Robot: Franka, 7 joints.
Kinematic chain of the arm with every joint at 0, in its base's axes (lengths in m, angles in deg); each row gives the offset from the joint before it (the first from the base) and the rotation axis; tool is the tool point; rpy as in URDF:
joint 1: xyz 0 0 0.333 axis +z
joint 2: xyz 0 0 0 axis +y
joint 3: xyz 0 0 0.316 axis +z
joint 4: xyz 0.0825 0 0 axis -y
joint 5: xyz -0.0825 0 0.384 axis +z
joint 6: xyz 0 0 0 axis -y
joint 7: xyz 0.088 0 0 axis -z
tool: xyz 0 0 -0.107 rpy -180 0 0
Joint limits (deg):
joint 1: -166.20..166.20
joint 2: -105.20..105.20
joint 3: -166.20..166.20
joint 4: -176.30..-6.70
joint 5: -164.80..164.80
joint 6: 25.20..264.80
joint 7: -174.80..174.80
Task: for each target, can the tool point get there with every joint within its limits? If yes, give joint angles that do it. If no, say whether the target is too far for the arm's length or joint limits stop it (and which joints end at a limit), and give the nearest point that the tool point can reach.
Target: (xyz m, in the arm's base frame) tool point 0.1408 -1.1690 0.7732
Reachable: no: too far | nearest point 0.0961 -0.7978 0.6334 | short by 0.399 m
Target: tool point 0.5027 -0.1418 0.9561
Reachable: yes | joints -133.01 -37.55 65.37 -63.15 129.65 129.36 123.48
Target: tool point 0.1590 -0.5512 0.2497
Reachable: yes | joints 0.25 65.54 -74.98 -122.66 54.11 144.24 -43.26
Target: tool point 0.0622 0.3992 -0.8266
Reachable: no: too far | nearest point 0.0534 0.3430 -0.3569 | short by 0.473 m
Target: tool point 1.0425 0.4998 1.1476
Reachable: no: too far | nearest point 0.6324 0.3032 0.8271 | short by 0.556 m
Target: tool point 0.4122 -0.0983 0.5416
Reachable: yes | joints -31.34 -8.81 0.97 -118.94 -117.19 228.35 136.37
